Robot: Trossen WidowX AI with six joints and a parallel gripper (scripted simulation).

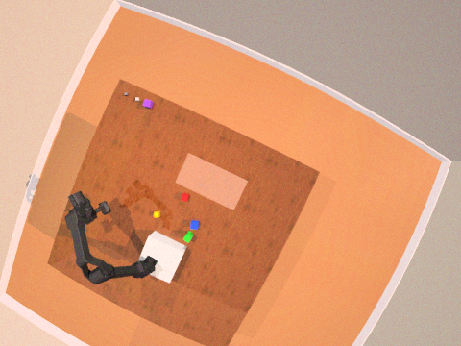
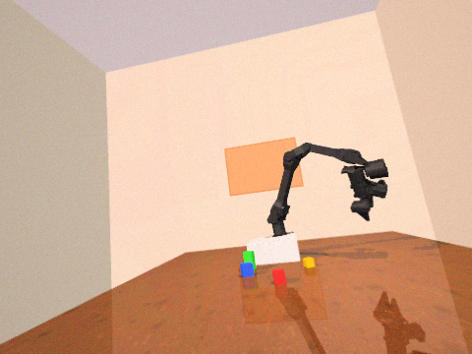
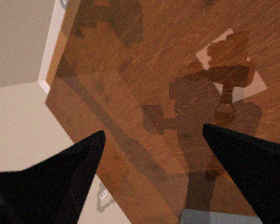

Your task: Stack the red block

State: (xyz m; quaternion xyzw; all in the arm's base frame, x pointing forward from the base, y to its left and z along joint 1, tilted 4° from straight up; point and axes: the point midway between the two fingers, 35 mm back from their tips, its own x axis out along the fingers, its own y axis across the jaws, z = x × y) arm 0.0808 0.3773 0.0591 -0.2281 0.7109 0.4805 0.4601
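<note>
The red block is 33 cm ahead of my gripper tip, 34 cm to the right of it and 13 cm below it. The rest, counted from my gripper tip: blue block (23 cm ahead, 47 cm to the right, 13 cm below); yellow block (16 cm ahead, 26 cm to the right, 14 cm below); purple block (65 cm ahead, 13 cm to the left, 13 cm below).
</note>
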